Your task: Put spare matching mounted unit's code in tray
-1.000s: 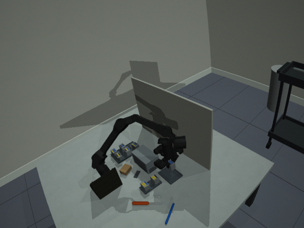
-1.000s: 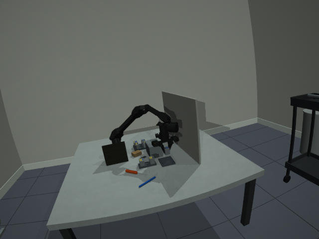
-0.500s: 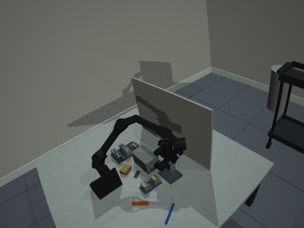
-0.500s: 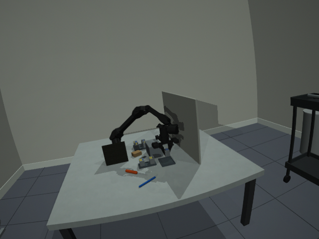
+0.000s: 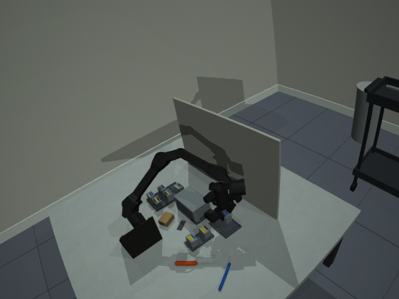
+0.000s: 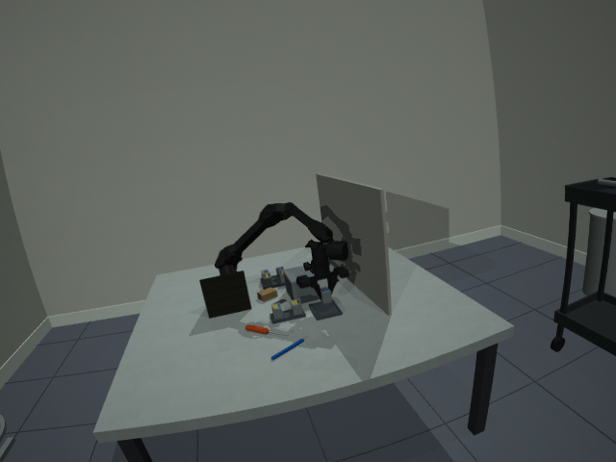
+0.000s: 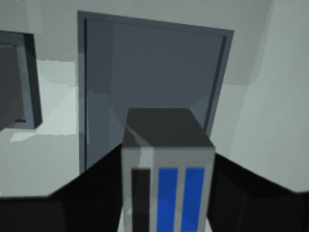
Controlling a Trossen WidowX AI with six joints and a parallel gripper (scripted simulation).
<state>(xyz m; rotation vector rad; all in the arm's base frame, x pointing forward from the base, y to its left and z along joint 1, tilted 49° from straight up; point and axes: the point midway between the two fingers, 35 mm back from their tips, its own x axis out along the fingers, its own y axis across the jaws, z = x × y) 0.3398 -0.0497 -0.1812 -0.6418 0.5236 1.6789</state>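
The dark tray is 1 cm behind my gripper tip and 5 cm below it. Also, from my gripper tip: grey unit (7 cm behind, 19 cm to the left); grey spare (2 cm above); blue pen (18 cm behind, 23 cm to the right, 5 cm below).
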